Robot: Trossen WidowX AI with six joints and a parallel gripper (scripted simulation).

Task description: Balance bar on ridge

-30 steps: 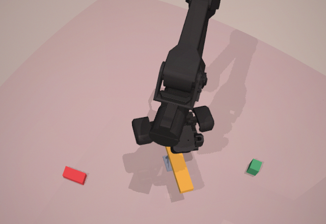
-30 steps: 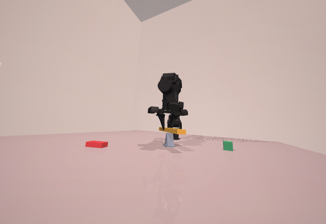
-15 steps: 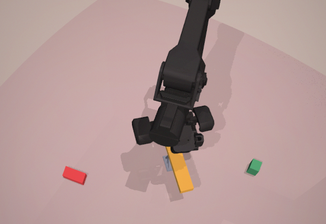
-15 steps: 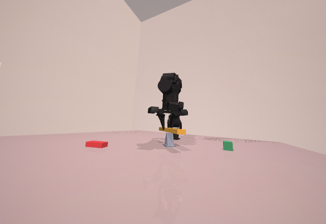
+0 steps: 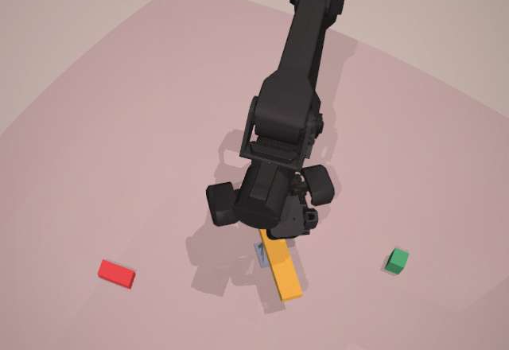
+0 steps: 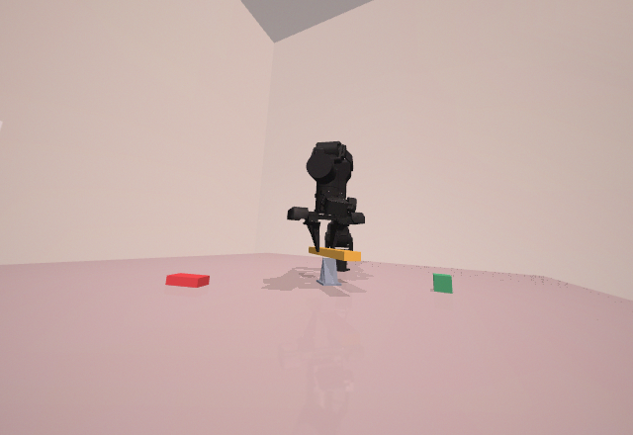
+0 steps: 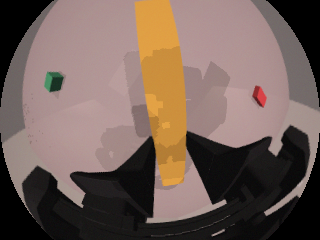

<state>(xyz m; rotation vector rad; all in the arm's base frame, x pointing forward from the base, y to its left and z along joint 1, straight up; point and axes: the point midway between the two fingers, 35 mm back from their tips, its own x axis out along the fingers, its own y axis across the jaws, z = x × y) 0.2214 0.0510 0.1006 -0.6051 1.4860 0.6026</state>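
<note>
Now: gripper tip 20 mm to the right of the orange bar and 20 mm short of it. Round my gripper tip: flat red block 220 mm ahead, 180 mm to the right, 60 mm below; then green cube 250 mm to the left, 70 mm behind, 50 mm below.
</note>
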